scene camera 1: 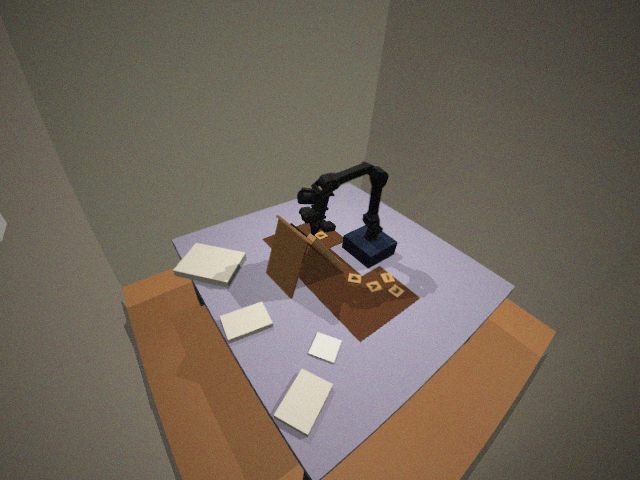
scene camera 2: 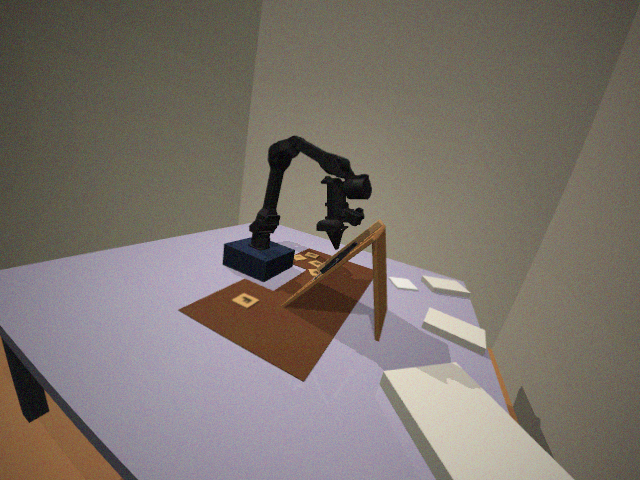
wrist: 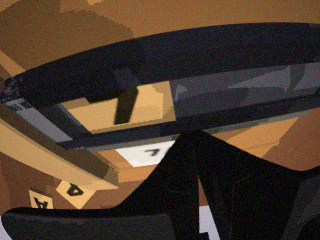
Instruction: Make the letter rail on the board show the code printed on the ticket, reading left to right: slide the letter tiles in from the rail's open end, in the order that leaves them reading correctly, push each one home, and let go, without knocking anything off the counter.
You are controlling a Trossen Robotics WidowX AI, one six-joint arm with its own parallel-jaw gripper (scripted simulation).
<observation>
My gripper (scene camera 2: 336, 249) is shut, with nothing in its grasp. I also see a tan tile marked 7 (wrist: 151, 104), a white ticket (wrist: 142, 155) and a wooden board (wrist: 241, 78).
My gripper shows as well in the wrist view (wrist: 191, 140). Scene camera 1 misses the tan tile marked 7, which is hidden by the wooden board. Scene camera 1 misses the white ticket, which is hidden by the wooden board.
</observation>
